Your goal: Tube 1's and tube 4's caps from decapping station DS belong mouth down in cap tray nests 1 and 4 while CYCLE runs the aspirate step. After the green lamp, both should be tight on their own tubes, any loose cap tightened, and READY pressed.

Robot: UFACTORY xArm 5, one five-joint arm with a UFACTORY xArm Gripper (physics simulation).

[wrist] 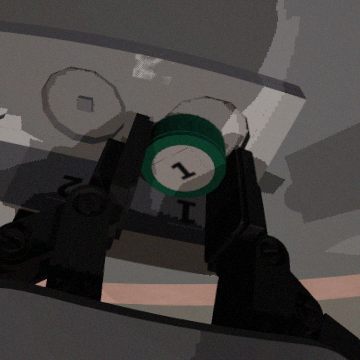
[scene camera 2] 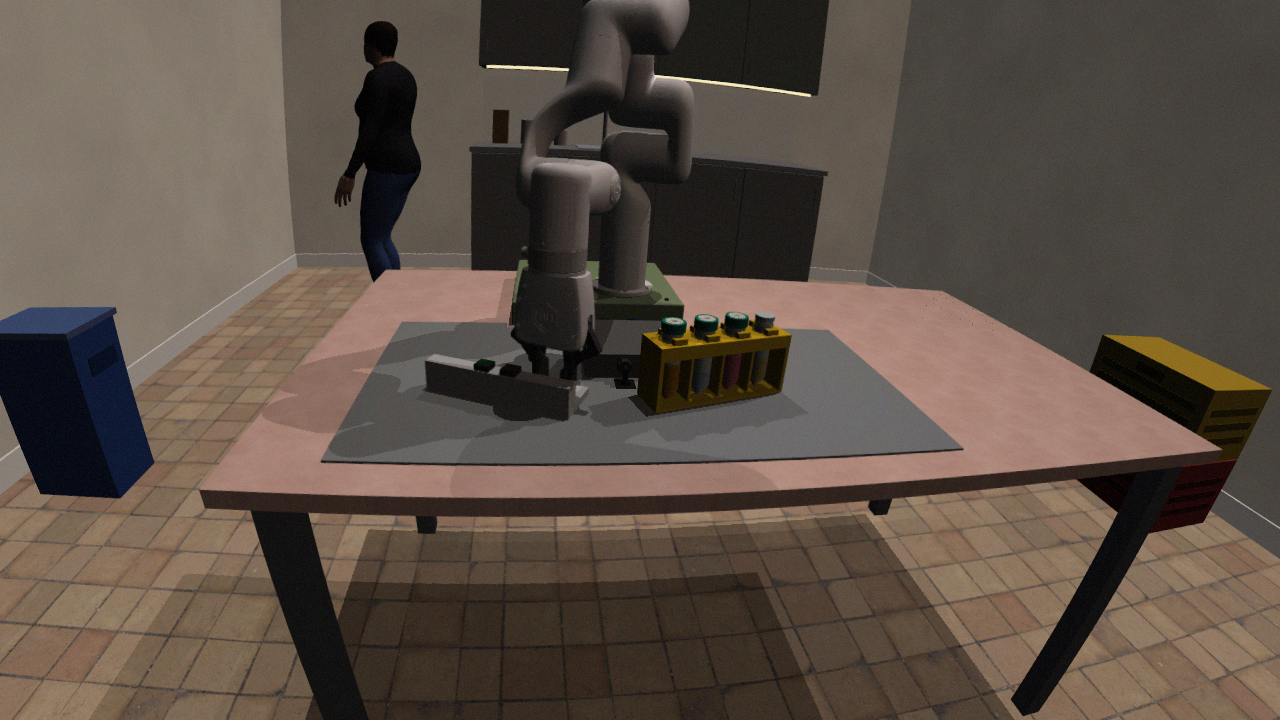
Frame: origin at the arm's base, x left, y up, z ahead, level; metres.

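Seen in the pictures: gripper, fingertip midpoint: [wrist: 182, 157]; arm's base, link origin: [scene camera 2: 621, 288].
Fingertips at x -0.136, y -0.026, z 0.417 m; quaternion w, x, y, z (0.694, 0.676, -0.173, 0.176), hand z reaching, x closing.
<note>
Offsets run from my fingertips to a thing's top centre. "pt": to the spot under its first point. Level surfaces: height alone.
My gripper [scene camera 2: 554, 374] [wrist: 182, 157] is shut on a green cap @(dy +0.009, dx +0.001, dz -0.001 m) [wrist: 184, 167]. Its white face marked 1 points towards the wrist camera. The cap is over the grey cap tray @(dy +0.037, dx -0.067, dz -0.024 m) [scene camera 2: 465, 383] [wrist: 142, 90] and partly hides nest 1 @(pt dy -0.010, dx +0.012, dz -0.017 m) [wrist: 206, 107] in the wrist view. Whether it touches the nest cannot be told. Nest 2 @(pt dy -0.005, dx -0.054, dz -0.017 m) [wrist: 59, 131] is beside it and holds no cap. A yellow rack @(pt dy +0.029, dx +0.130, dz +0.006 m) [scene camera 2: 648, 374] holds several tubes. Three tops are green caps @(dy +0.105, dx +0.160, dz -0.003 m) [scene camera 2: 674, 325] @(dy +0.105, dx +0.210, dz -0.019 m) [scene camera 2: 706, 323] @(dy +0.105, dx +0.259, dz -0.035 m) [scene camera 2: 736, 320]; the rightmost tube top [scene camera 2: 764, 320] is pale. Lamp state cannot be told.
A small green item @(pt dy +0.037, dx -0.095, dz +0.003 m) [scene camera 2: 484, 365] and a dark brown item @(pt dy +0.037, dx -0.059, dz +0.015 m) [scene camera 2: 510, 369] show above the tray's edge. A small black fixture [scene camera 2: 624, 374] stands between tray and rack on the grey mat @(dy -0.016 m) [scene camera 2: 805, 429]. A person [scene camera 2: 389, 116] stands behind the table at the left.
</note>
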